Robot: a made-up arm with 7 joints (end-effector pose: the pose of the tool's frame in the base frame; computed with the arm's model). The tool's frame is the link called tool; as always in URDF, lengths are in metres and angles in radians. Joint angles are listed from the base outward.
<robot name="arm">
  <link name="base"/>
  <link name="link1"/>
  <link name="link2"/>
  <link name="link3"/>
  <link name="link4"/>
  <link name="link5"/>
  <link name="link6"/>
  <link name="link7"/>
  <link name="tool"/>
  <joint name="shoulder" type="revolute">
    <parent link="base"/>
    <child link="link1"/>
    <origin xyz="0 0 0.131" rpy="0 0 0"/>
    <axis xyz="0 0 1"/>
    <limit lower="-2.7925" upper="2.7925" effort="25" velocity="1.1"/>
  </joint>
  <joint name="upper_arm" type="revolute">
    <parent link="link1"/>
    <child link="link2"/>
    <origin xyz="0 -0.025 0.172" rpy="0 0 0"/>
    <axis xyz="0 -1 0"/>
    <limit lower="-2.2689" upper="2.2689" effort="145" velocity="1.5"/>
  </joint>
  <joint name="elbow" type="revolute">
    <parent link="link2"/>
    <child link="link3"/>
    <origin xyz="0 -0.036 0.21" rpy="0 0 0"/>
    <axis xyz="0 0 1"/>
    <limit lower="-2.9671" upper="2.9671" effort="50" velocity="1"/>
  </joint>
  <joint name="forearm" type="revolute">
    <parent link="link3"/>
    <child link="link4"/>
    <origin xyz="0.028 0.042 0.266" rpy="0 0 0"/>
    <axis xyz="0 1 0"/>
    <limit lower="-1.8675" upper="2.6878" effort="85" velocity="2.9"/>
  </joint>
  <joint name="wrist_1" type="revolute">
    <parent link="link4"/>
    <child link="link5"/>
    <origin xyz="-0.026 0.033 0.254" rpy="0 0 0"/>
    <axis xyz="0 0 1"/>
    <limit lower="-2.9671" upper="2.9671" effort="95" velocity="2.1"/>
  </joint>
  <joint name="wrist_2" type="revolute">
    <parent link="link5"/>
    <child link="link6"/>
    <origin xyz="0 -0.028 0.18" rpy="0 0 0"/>
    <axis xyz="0 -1 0"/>
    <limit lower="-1.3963" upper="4.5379" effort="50" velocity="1.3"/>
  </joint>
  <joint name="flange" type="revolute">
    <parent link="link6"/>
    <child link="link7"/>
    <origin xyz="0.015 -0.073 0.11" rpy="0 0 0"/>
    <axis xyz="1 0 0"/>
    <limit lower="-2.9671" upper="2.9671" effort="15" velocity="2.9"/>
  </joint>
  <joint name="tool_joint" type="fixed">
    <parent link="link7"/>
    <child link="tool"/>
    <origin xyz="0 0 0" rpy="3.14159 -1.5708 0"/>
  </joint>
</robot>
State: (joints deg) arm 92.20 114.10 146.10 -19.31 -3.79 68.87 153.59
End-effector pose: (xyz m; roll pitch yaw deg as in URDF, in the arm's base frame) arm 0.2222 -0.8986 0.1418 -117.04 22.71 168.71
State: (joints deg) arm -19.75 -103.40 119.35 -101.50 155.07 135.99 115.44
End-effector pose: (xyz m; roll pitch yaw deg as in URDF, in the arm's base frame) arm 0.2974 -0.5625 0.1315 -169.71 -39.46 -94.82
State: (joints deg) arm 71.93 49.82 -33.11 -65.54 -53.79 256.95 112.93
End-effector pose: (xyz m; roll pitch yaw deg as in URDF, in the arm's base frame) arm -0.2772 -0.6141 0.4357 28.90 72.07 83.80
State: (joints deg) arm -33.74 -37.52 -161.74 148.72 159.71 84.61 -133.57
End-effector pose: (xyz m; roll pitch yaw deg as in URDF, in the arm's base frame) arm -0.2008 -0.1551 0.3980 -140.28 -66.86 117.30
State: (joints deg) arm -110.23 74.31 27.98 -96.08 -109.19 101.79 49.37
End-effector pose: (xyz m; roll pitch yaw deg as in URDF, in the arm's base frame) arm 0.1054 0.4438 -0.0283 -175.76 21.04 -46.18
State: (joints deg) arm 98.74 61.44 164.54 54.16 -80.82 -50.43 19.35
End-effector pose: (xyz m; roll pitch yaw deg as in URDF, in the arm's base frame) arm 0.0709 -0.9126 0.4125 68.07 -7.05 -139.07
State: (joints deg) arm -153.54 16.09 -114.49 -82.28 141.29 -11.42 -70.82
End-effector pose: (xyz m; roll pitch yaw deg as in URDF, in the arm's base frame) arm -0.0352 -0.3807 0.9407 148.43 44.28 -40.23
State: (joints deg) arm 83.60 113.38 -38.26 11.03 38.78 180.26 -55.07
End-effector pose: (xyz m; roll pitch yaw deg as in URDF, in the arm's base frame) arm 0.0573 -0.7682 0.0658 166.20 -6.18 146.10
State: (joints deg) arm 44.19 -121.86 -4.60 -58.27 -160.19 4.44 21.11
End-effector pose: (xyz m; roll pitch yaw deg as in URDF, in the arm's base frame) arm 0.5020 0.6888 0.3170 5.62 -25.80 72.56
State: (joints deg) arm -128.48 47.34 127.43 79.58 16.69 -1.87 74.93
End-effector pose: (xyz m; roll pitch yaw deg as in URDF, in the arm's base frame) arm 0.7051 0.2464 0.4348 154.12 -14.06 -72.43
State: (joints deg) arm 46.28 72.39 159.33 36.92 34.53 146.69 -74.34
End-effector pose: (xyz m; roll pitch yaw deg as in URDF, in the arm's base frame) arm -0.5923 -0.5306 0.3616 47.28 -25.17 -49.86
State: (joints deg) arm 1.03 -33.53 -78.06 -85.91 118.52 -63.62 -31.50
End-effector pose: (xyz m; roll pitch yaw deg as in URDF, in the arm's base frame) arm 0.3809 0.4204 0.6718 176.74 57.19 109.35
